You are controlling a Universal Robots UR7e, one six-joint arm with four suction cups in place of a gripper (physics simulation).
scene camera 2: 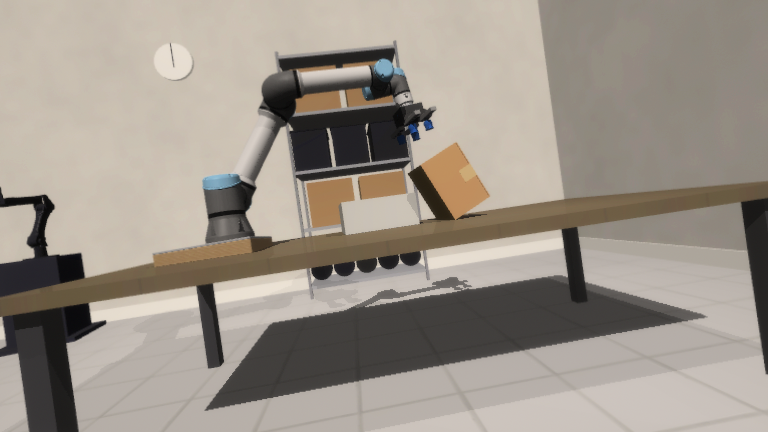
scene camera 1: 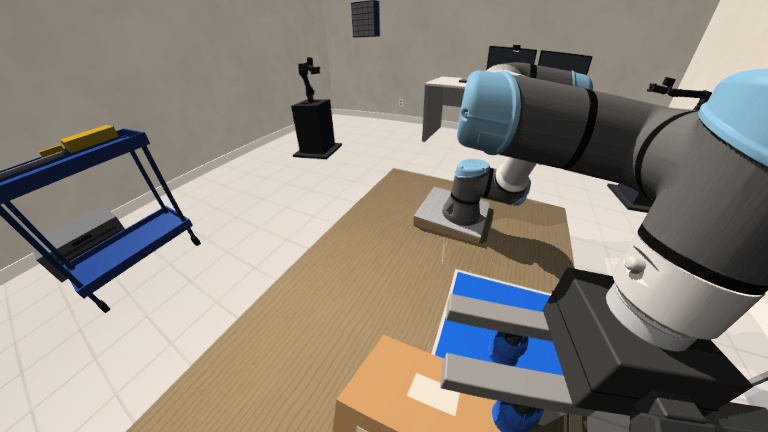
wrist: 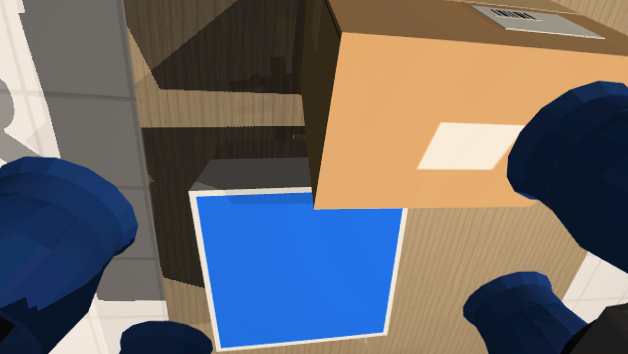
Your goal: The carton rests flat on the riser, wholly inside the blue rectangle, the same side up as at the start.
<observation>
My suction head holds nothing. The cup is 27 cm from the middle of a brown carton, above it. The table carries a riser with blue rectangle.
</observation>
